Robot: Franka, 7 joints.
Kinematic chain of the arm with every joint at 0, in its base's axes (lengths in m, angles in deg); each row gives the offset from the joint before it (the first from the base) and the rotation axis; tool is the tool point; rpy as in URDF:
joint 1: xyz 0 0 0.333 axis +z
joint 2: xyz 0 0 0 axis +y
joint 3: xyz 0 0 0.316 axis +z
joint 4: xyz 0.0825 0 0 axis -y
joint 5: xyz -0.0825 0 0.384 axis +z
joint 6: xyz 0 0 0 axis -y
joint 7: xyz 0.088 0 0 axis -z
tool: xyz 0 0 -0.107 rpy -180 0 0
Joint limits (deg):
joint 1: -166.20..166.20
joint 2: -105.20..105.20
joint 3: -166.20..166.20
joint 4: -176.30..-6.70
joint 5: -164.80..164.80
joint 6: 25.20..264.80
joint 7: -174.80..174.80
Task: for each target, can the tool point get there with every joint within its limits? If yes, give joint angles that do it. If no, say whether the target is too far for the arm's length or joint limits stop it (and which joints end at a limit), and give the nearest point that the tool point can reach.
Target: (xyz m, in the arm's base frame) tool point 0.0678 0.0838 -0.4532
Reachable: no: joint limits stop it (at a limit: joint 2) | nearest point 0.0877 0.1084 -0.3409 | short by 0.117 m
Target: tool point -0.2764 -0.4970 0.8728
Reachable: yes | joints -106.43 14.63 -1.76 -53.07 89.40 194.62 142.70
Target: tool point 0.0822 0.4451 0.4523
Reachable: yes | joints 24.16 -1.03 53.66 -111.55 5.08 65.26 31.91
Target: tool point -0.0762 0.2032 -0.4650
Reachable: no: joint limits stop it (at a limit: joint 2) | nearest point -0.0801 0.2137 -0.3579 | short by 0.108 m
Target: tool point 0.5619 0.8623 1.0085
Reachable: no: too far | nearest point 0.3916 0.6009 0.8037 | short by 0.373 m
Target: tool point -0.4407 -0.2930 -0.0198
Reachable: yes | joints -101.81 67.02 -38.26 -110.57 -119.93 140.84 -45.45
